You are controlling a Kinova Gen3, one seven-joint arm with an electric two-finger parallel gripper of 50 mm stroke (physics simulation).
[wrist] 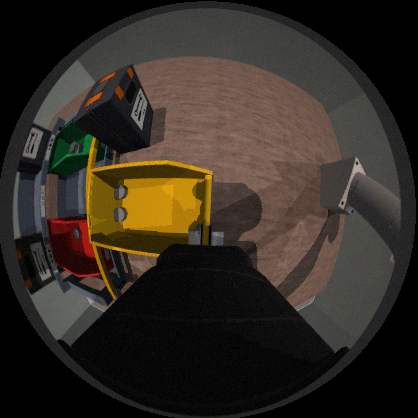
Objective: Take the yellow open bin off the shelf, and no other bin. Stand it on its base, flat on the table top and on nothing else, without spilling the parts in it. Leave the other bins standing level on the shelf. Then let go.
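Frame: origin at the arm's base, x ahead, y left, z up, level; metres.
Where they show: gripper, fingertip midpoint: (205, 231); arm's base, link origin: (355, 188).
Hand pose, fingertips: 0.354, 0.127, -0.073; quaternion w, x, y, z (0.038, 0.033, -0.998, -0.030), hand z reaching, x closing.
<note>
Each offset is from my fingertips to the top centre of the thing, as dx, dy, dz. "*": to the spot under its first point. Level surfaces: height alone.
The yellow open bin @(* +0.075, -0.034, -0.017) (160, 202) is off the shelf and over the table top @(dz -0.020) (240, 110), its opening facing the camera. Two round grey parts @(* +0.149, -0.044, -0.007) (120, 192) @(* +0.146, -0.007, -0.007) (120, 214) lie inside, near its far-left end. My gripper (205, 231) is shut on the bin's wall at the right end, one finger inside and one outside. A dark shadow lies on the table right of the bin. The bin's underside is hidden, so I cannot tell whether it touches the table. A green bin @(* +0.268, -0.100, +0.058) (65, 157) holding grey parts and a red bin @(* +0.303, +0.116, +0.007) (75, 257) with a round part are on the shelf at left.
A black toolbox @(+0.154, -0.169, +0.112) (112, 117) with orange latches stands at the upper left, close to the yellow bin. A yellow rail @(* +0.155, +0.078, +0.043) (103, 270) runs along the shelf front. Dark cases (33, 145) (37, 262) stand at the far left. A grey arm base (334, 186) is at the right.
</note>
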